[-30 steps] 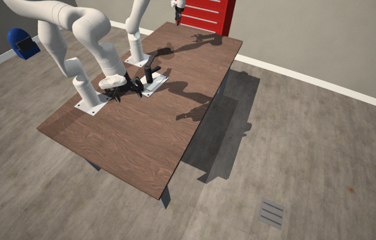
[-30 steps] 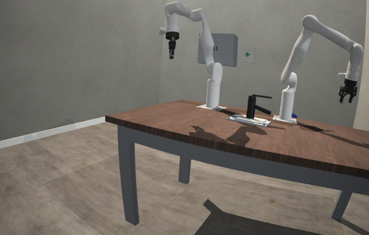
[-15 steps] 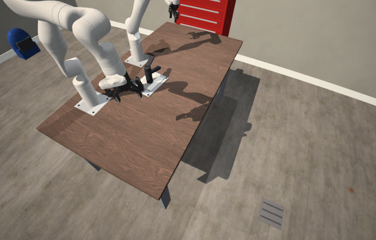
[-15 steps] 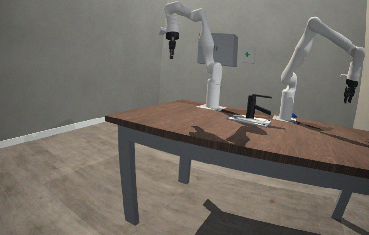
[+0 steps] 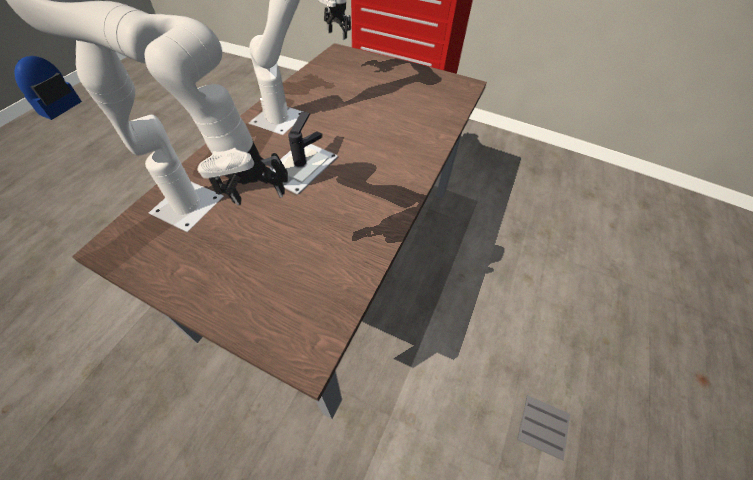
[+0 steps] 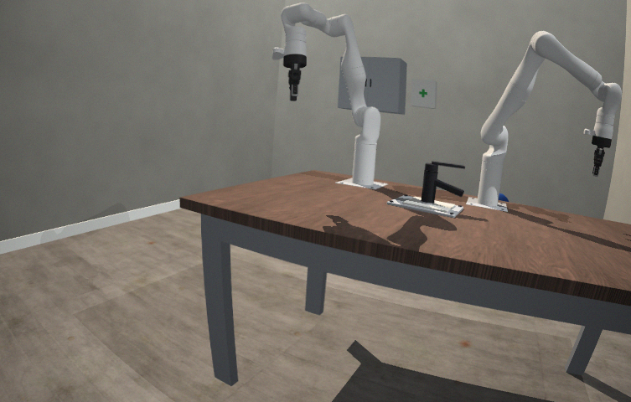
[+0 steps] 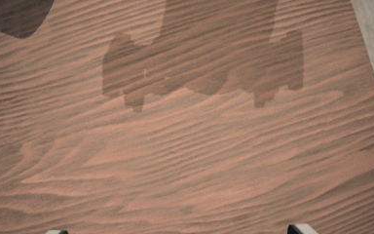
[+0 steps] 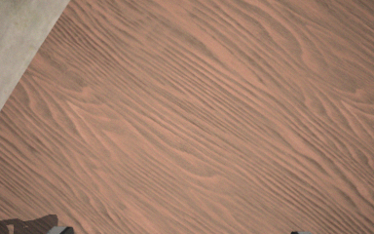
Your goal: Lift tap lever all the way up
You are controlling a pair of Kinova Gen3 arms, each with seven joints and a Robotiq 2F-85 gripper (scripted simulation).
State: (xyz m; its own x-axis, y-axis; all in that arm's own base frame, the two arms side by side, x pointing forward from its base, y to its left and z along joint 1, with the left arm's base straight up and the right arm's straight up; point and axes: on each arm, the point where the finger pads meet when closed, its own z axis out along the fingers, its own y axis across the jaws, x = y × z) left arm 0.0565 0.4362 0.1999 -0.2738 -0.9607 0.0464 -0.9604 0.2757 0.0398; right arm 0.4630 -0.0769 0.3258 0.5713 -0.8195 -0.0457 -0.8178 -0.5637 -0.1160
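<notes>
Now: the flat lever 220 mm behind my right hand, 480 mm to the left of it and 170 mm below it.
</notes>
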